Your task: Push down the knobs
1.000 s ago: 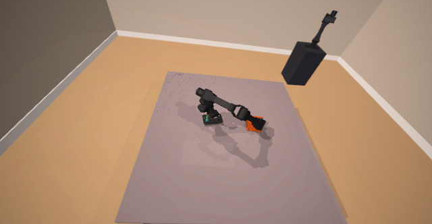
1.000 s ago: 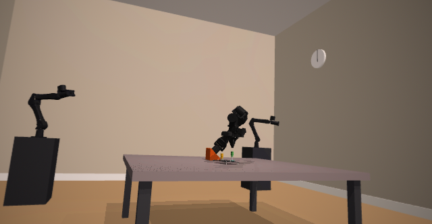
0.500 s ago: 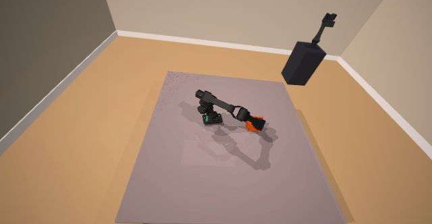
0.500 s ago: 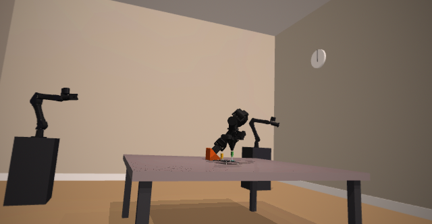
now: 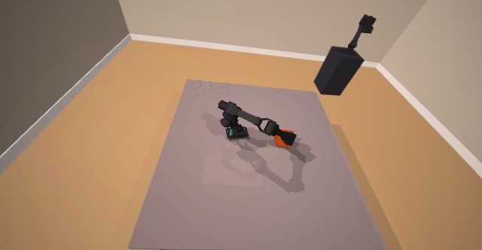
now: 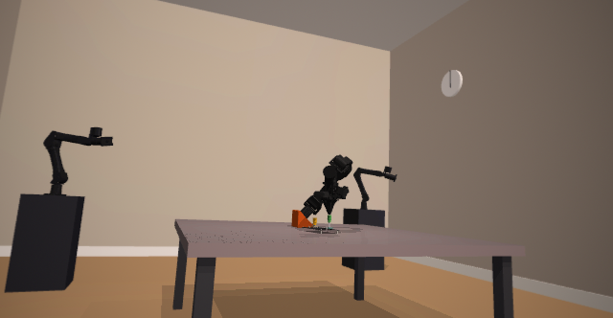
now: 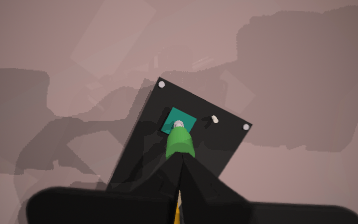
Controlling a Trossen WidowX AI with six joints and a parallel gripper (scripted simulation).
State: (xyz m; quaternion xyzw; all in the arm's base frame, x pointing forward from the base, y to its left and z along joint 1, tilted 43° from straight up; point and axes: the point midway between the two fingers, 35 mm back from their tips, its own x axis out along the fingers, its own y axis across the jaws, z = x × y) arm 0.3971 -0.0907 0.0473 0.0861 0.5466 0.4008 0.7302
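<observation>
Right now my gripper tip is 2 cm above the green knob. From my gripper tip the other things lie so: orange knob 7 cm behind, 4 cm to the right, 4 cm below.
</observation>
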